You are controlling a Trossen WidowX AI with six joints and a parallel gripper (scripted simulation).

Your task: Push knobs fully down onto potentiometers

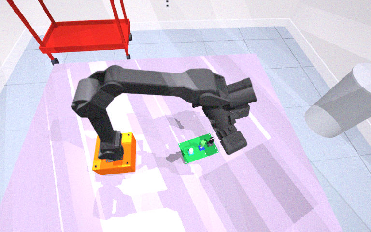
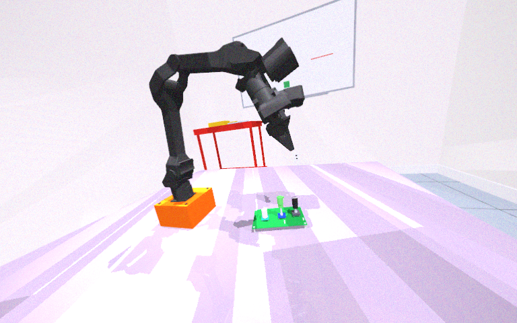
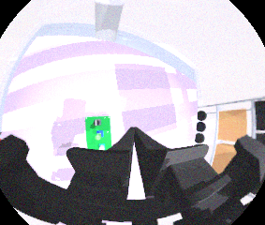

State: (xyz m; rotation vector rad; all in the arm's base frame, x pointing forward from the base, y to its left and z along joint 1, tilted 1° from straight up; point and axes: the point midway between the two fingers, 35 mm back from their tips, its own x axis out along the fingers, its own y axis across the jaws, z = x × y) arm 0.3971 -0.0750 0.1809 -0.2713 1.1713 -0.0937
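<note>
Right now my gripper tip is 50 mm past the light green knob, 60 mm to the right of it and 170 mm above it. The rest, counted from my gripper tip: black knob (10 mm behind, 70 mm to the left, 180 mm below).
</note>
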